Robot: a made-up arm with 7 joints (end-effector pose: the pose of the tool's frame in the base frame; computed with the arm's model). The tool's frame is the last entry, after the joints.
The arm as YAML. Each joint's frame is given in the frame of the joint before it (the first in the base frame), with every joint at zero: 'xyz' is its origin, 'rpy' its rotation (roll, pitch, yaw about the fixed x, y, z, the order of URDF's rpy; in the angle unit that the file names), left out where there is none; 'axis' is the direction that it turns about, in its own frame. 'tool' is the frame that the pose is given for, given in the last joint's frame.
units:
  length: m
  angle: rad
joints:
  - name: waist
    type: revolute
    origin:
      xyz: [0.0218, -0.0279, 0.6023]
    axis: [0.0, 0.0, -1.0]
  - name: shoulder
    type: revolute
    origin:
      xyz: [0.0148, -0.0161, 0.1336]
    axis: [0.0, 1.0, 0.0]
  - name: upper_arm
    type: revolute
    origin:
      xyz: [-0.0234, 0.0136, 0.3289]
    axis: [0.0, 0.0, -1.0]
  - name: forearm
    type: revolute
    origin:
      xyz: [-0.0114, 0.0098, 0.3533]
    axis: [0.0, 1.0, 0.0]
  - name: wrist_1
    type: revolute
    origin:
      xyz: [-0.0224, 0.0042, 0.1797]
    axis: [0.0, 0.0, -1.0]
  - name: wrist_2
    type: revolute
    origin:
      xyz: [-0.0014, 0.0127, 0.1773]
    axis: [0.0, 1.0, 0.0]
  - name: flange
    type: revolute
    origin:
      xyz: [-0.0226, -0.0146, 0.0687]
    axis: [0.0, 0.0, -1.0]
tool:
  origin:
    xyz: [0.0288, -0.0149, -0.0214]
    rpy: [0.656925, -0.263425, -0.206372]
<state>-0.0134 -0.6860 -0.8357 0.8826 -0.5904 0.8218 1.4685</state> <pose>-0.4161 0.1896 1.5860 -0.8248 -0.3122 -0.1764</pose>
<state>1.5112 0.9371 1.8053 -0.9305 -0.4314 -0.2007 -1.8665</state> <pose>0.4155 -0.7783 1.1796 0.6695 0.9701 -0.8250</pose>
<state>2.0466 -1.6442 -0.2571 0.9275 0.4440 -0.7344 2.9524</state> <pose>0.5541 0.7774 0.8433 0.0588 1.2619 0.2062</pose>
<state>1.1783 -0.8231 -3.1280 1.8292 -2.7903 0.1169 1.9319</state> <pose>-0.2496 0.5781 0.8174 -1.2032 2.1425 0.2725</pose>
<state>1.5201 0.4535 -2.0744 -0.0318 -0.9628 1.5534 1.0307</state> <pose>0.0330 -0.4580 1.7142 -0.3687 0.1177 0.3660</pose>
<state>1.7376 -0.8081 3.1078 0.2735 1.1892 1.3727 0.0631</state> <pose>0.1844 0.7517 1.3873 -0.7515 0.8884 -0.8351</pose>
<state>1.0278 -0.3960 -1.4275 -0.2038 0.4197 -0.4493 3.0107</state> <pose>-0.3618 0.2945 1.6525 -0.7947 1.2013 2.5590</pose>
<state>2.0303 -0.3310 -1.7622 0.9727 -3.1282 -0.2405 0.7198</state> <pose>0.4718 0.1981 1.5514 1.9131 1.0463 1.0903</pose>
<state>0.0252 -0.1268 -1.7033 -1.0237 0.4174 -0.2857 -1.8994</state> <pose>-0.1092 -0.4023 1.5808 -0.3435 0.9646 -2.8566</pose>
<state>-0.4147 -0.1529 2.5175 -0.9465 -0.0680 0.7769 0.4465</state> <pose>0.0390 0.1948 1.6799 -0.1532 -1.0087 -2.4623</pose>
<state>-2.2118 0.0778 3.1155 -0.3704 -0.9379 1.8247 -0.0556</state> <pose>-0.0607 0.1475 1.7284 0.1375 1.0731 -0.7249</pose>
